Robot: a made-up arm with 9 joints. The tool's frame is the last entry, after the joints. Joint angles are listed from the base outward. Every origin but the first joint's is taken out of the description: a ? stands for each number. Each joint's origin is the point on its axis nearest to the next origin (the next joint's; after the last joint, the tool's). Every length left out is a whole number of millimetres.
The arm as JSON. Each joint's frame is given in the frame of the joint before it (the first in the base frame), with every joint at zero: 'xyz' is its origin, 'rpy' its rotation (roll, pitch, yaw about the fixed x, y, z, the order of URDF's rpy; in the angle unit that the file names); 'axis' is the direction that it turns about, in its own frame. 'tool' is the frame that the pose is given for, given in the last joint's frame.
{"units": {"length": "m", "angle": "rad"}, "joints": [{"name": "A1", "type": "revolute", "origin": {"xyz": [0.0, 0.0, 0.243], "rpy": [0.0, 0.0, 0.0]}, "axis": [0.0, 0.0, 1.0]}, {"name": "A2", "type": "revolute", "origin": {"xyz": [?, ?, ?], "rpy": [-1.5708, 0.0, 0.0]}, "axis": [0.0, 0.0, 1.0]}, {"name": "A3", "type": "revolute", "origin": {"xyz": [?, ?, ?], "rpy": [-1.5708, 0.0, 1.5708]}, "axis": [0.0, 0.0, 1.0]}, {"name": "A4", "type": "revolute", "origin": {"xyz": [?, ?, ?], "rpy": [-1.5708, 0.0, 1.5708]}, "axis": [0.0, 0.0, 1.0]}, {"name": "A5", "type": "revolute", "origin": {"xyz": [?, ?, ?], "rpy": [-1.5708, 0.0, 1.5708]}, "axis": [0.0, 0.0, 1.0]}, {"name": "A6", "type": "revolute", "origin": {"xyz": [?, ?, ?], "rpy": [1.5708, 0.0, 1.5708]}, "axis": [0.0, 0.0, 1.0]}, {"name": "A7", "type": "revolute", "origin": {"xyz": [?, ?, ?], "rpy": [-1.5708, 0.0, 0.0]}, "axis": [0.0, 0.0, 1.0]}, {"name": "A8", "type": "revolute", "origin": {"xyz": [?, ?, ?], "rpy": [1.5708, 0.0, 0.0]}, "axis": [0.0, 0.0, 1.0]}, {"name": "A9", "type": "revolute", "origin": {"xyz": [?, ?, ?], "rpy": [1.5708, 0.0, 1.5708]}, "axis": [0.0, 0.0, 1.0]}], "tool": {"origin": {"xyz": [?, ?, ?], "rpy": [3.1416, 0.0, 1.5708]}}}
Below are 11 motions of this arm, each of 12 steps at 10 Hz.
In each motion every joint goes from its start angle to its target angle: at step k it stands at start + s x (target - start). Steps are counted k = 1, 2, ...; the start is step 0. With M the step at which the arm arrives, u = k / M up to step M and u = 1 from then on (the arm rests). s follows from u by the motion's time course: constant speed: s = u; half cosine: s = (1 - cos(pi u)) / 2; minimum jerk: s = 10 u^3 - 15 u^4 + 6 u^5.
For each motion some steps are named. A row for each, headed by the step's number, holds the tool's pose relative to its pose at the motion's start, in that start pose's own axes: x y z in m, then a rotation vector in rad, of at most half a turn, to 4 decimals.
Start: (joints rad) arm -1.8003 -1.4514 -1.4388 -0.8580 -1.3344 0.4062 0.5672 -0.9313 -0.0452
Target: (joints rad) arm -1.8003 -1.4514 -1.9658 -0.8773 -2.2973 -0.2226 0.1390 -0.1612 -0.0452
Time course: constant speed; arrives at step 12
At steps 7, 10, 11, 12:
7: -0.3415 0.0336 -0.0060 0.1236 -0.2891 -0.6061
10: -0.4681 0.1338 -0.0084 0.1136 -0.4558 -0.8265
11: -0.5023 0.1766 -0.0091 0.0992 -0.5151 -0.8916
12: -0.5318 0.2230 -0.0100 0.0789 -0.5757 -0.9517

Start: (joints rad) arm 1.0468 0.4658 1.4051 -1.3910 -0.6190 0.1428 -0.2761 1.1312 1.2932
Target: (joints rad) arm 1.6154 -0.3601 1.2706 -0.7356 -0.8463 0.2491 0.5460 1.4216 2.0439
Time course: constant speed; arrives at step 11
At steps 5, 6, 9, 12:
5: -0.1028 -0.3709 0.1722 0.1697 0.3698 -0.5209
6: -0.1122 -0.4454 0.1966 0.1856 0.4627 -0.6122
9: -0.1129 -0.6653 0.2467 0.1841 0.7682 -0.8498
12: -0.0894 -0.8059 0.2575 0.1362 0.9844 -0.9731

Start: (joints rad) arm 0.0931 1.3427 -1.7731 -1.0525 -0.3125 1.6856 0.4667 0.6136 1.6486
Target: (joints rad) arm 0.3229 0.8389 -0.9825 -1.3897 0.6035 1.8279 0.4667 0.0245 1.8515
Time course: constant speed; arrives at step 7
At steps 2, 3, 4, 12:
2: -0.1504 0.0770 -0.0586 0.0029 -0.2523 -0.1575
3: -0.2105 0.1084 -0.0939 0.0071 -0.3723 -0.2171
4: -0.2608 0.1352 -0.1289 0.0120 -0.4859 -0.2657
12: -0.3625 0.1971 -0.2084 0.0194 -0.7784 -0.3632

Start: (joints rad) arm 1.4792 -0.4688 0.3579 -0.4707 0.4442 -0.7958 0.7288 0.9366 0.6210
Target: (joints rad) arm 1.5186 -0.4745 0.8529 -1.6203 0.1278 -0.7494 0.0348 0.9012 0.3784
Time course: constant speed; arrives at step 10
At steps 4, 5, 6, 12:
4: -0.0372 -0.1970 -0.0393 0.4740 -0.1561 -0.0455
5: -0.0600 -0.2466 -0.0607 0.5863 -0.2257 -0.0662
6: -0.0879 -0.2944 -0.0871 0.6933 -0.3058 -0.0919
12: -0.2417 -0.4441 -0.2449 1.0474 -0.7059 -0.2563

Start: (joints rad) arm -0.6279 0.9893 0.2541 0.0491 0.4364 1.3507 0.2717 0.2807 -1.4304
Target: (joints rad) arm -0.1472 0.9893 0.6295 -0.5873 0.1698 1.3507 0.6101 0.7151 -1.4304
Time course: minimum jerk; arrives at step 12
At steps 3, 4, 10, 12:
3: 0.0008 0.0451 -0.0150 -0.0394 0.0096 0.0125
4: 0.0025 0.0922 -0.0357 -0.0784 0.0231 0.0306
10: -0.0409 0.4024 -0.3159 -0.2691 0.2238 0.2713
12: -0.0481 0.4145 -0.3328 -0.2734 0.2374 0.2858

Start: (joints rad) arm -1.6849 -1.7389 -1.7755 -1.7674 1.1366 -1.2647 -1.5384 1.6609 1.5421
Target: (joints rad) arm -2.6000 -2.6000 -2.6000 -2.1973 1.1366 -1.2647 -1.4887 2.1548 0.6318
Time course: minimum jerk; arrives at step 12
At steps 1, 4, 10, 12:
1: 0.0009 0.0033 0.0030 -0.0023 0.0016 0.0038
4: 0.0174 0.1442 0.1044 -0.0837 0.0591 0.1253
10: -0.1454 0.5563 0.2459 -0.0711 -0.0652 0.2274
12: -0.1582 0.5665 0.2492 -0.0587 -0.0911 0.2294

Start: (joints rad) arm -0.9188 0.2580 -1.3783 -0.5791 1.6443 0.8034 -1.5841 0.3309 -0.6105
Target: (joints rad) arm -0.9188 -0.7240 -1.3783 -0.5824 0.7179 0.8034 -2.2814 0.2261 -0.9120
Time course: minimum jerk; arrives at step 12
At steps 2, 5, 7, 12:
2: 0.0238 0.0258 0.0196 0.0000 -0.0450 0.0586
5: 0.1247 0.2244 0.1858 0.0451 -0.4668 0.5140
7: 0.0967 0.3049 0.2943 0.1693 -0.9234 0.8254
12: 0.0533 0.2485 0.2783 0.4026 -1.4483 0.9468

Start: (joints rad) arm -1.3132 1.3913 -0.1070 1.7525 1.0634 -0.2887 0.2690 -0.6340 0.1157
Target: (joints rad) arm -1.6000 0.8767 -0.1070 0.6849 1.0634 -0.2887 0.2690 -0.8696 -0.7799
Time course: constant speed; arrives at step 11
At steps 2, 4, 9, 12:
2: 0.0266 -0.0568 -0.1168 0.1218 0.1017 0.0530
4: 0.0244 -0.1017 -0.2474 0.2658 0.1710 0.0981
9: -0.0778 -0.1249 -0.5823 0.6767 0.1774 0.1707
12: -0.1381 -0.0928 -0.7012 0.8402 0.1078 0.1816

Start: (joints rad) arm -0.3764 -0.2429 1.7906 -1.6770 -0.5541 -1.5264 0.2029 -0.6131 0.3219
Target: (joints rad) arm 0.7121 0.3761 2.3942 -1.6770 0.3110 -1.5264 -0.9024 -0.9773 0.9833
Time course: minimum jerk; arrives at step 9
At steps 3, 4, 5, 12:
3: -0.0716 0.0841 -0.0929 0.2422 -0.1337 -0.1246
4: -0.1648 0.1629 -0.2045 0.4840 -0.1664 -0.3030
5: -0.3034 0.2747 -0.3341 0.7404 -0.0962 -0.5656
12: -0.6695 0.5563 -0.4599 1.0385 0.3397 -1.2112

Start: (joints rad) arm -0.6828 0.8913 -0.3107 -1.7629 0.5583 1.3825 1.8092 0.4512 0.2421
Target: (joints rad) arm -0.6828 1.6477 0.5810 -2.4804 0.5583 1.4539 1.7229 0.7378 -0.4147
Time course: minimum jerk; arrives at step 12
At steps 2, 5, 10, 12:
2: 0.0058 -0.0010 -0.0186 -0.0081 -0.0466 0.0419
5: 0.0744 0.0091 -0.1461 -0.1684 -0.4000 0.4018
10: 0.2170 0.1120 -0.2991 -0.8359 -0.6475 0.9749
12: 0.2251 0.1196 -0.3077 -0.8798 -0.6381 0.9986

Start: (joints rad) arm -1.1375 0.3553 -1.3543 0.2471 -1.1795 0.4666 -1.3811 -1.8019 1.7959
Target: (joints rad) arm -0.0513 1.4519 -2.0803 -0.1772 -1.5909 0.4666 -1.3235 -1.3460 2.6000
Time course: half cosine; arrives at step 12
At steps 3, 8, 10, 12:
3: -0.0406 0.0281 0.0996 0.1571 -0.0873 -0.1100
8: -0.2366 -0.0916 0.5201 0.9694 0.2871 -0.4135
10: -0.2384 -0.2056 0.6171 1.1231 0.6237 -0.4365
12: -0.2250 -0.2511 0.6447 1.1552 0.7652 -0.4365

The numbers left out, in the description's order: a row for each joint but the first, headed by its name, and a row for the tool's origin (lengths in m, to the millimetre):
A2: 0.102 0.499 0.0
A3: -0.364 0.071 0.0
A4: -0.18 0.003 0.0
A5: 0.181 0.082 0.0
A6: -0.042 -0.062 0.0
A7: -0.274 0.031 0.0
A8: -0.076 -0.262 0.0
A9: -0.199 0.096 0.0
tool: -0.268 0.076 0.0

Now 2 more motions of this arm.
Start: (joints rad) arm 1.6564 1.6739 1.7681 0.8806 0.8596 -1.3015 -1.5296 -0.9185 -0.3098
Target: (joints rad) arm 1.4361 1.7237 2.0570 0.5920 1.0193 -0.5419 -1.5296 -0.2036 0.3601
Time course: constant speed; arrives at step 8
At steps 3, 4, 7, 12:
3: -0.1439 -0.1159 -0.2336 0.3655 0.2506 -0.4147
4: -0.2140 -0.1290 -0.3028 0.4640 0.3506 -0.5674
7: -0.4645 -0.1013 -0.4434 0.6809 0.6838 -1.0620
12: -0.5527 -0.0746 -0.4625 0.7254 0.8015 -1.2380

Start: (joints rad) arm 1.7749 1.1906 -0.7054 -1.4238 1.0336 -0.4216 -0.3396 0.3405 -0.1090
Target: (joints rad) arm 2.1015 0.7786 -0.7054 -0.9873 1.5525 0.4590 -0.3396 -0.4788 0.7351
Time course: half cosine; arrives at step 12
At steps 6, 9, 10, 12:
6: 0.1152 0.0263 0.0635 -0.2508 0.0412 -0.2347
9: 0.1872 0.1140 0.1053 -0.5190 -0.0069 -0.4509
10: 0.1997 0.1409 0.1119 -0.5865 -0.0319 -0.5046
12: 0.2091 0.1651 0.1160 -0.6446 -0.0577 -0.5510

